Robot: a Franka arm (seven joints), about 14 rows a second.
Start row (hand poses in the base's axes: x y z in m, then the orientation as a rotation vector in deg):
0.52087 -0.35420 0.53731 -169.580 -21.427 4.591
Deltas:
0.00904 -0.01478 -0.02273 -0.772 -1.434 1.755
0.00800 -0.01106 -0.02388 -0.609 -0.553 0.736
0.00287 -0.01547 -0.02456 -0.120 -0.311 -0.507
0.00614 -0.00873 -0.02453 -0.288 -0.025 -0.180
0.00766 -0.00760 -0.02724 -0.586 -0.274 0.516
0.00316 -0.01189 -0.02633 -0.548 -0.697 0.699
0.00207 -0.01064 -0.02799 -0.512 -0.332 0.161
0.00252 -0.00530 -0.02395 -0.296 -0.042 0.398
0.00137 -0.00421 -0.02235 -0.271 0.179 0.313
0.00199 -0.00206 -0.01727 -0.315 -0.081 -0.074
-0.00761 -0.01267 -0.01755 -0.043 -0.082 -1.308
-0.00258 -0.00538 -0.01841 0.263 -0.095 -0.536
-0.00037 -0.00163 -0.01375 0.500 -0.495 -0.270
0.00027 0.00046 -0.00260 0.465 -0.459 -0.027
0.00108 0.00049 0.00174 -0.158 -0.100 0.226
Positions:
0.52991 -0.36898 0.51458 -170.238 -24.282 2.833
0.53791 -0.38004 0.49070 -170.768 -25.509 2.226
0.54078 -0.39551 0.46614 -171.038 -24.801 1.742
0.54692 -0.40424 0.44161 -171.361 -24.567 1.753
0.55458 -0.41184 0.41437 -171.867 -25.437 1.521
0.55774 -0.42373 0.38804 -172.350 -26.626 0.657
0.55981 -0.43437 0.36005 -172.862 -26.969 0.289
0.56233 -0.43967 0.33610 -173.063 -27.615 0.323
0.56370 -0.44388 0.31375 -173.225 -28.111 0.679
0.56569 -0.44594 0.29648 -173.563 -28.051 0.630
0.55808 -0.45861 0.27893 -173.922 -26.080 0.443
0.55550 -0.46399 0.26052 -173.797 -25.239 0.209
0.55513 -0.46562 0.24677 -173.430 -24.803 -0.666
0.55540 -0.46516 0.24417 -173.035 -24.736 -1.460
0.55648 -0.46467 0.24591 -173.151 -25.109 -1.563

